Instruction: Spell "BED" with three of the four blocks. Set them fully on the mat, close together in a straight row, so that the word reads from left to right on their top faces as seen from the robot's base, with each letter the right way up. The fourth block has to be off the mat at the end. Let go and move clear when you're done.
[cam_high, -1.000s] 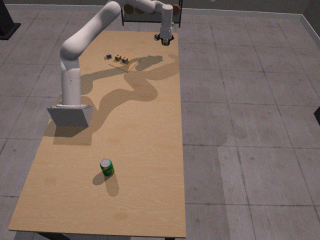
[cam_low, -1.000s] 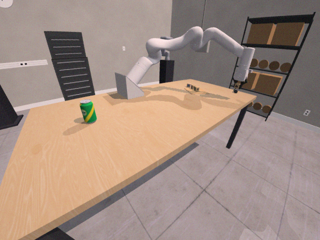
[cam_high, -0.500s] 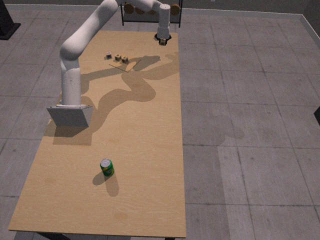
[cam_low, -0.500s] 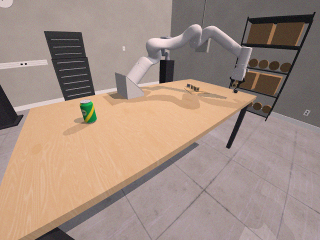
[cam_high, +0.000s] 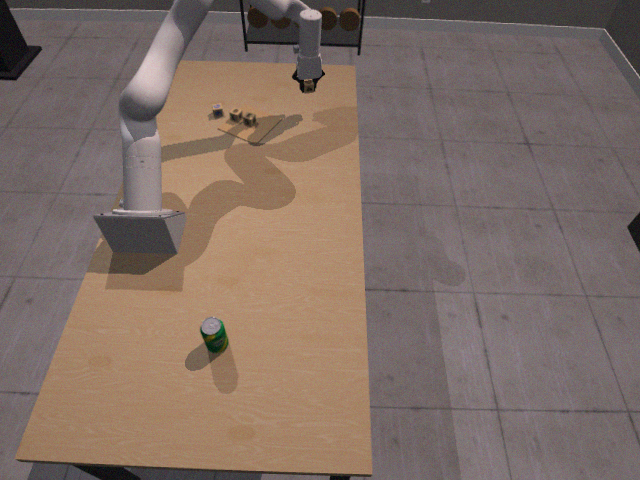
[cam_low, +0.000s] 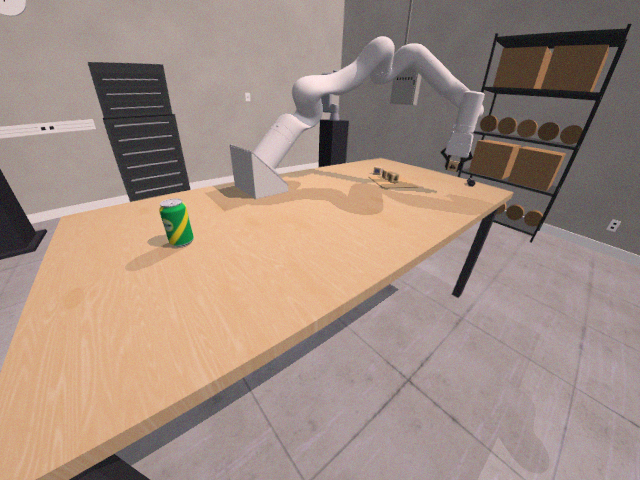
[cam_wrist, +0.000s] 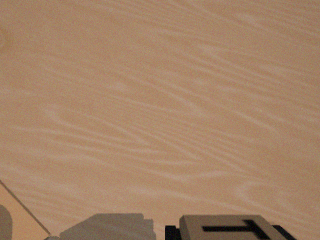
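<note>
The tan mat lies 24 cm behind my hand, 12 cm to the right of it and 12 cm below it. The rest, counted from my hand: green can (17 cm behind, 114 cm to the right, 6 cm below); then wooden letter block (right at my hand); then small dark object (28 cm to the left, 11 cm below).
</note>
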